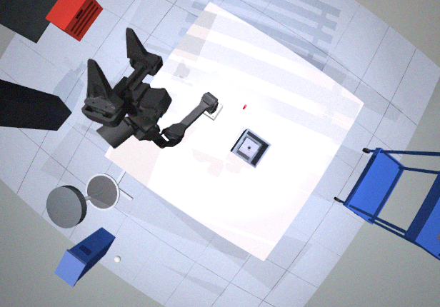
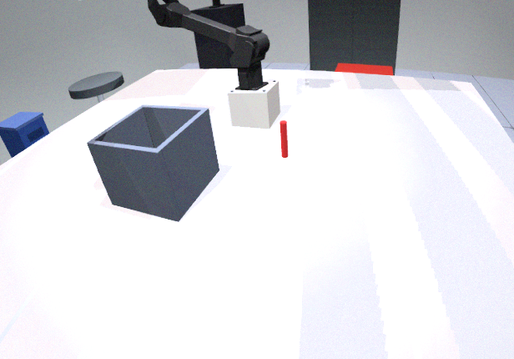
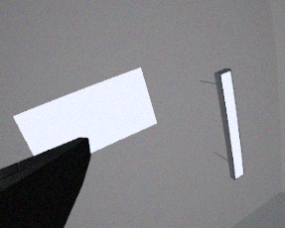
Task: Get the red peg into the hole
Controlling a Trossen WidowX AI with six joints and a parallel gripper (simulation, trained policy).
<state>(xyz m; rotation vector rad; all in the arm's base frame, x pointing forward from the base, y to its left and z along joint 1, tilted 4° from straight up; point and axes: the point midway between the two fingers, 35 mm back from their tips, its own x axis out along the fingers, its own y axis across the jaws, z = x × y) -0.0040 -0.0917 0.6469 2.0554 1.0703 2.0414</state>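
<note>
My gripper tip is now 170 mm short of the red peg, 270 mm to the right of it and 720 mm above it. From my gripper tip the other things lie so: pale plate: 360 mm ahead, 110 mm to the left, 720 mm below.
</note>
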